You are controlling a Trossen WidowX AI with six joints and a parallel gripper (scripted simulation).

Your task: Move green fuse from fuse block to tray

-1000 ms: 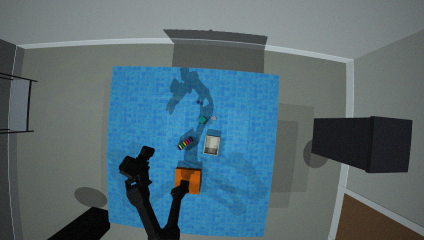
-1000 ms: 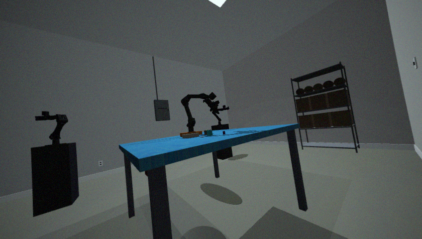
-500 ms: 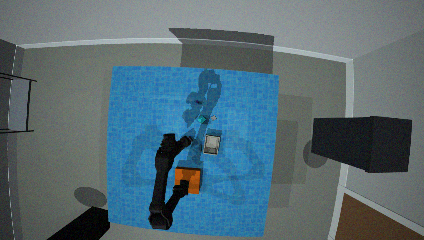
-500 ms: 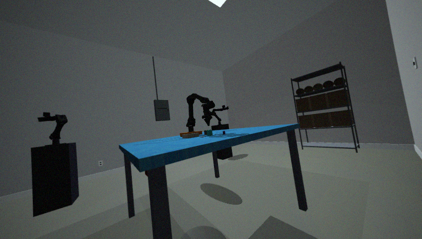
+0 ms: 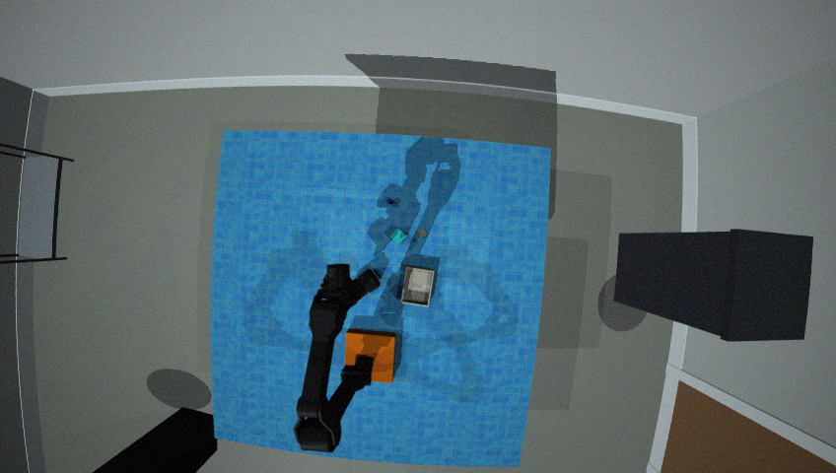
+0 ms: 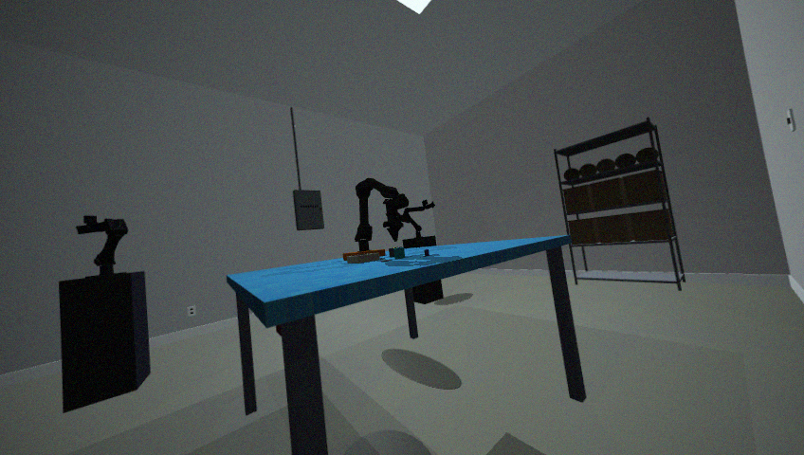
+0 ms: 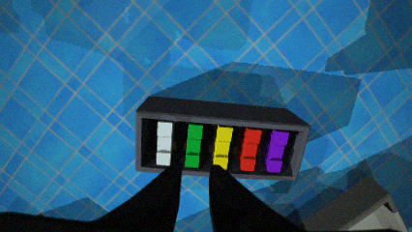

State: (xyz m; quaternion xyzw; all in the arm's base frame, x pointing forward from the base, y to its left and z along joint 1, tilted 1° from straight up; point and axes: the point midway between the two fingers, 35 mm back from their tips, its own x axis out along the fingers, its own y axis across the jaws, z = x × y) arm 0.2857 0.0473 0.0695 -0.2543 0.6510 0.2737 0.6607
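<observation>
My gripper tip is 20 cm to the left of the grey tray, 7 cm above it and 2 cm short of it. The rest, counted from my gripper tip: grey square 22 cm ahead, 19 cm to the right, 7 cm below; then teal cube 19 cm ahead, 11 cm to the right, 5 cm below; then purple piece 31 cm ahead, 6 cm to the right, 6 cm below.
</observation>
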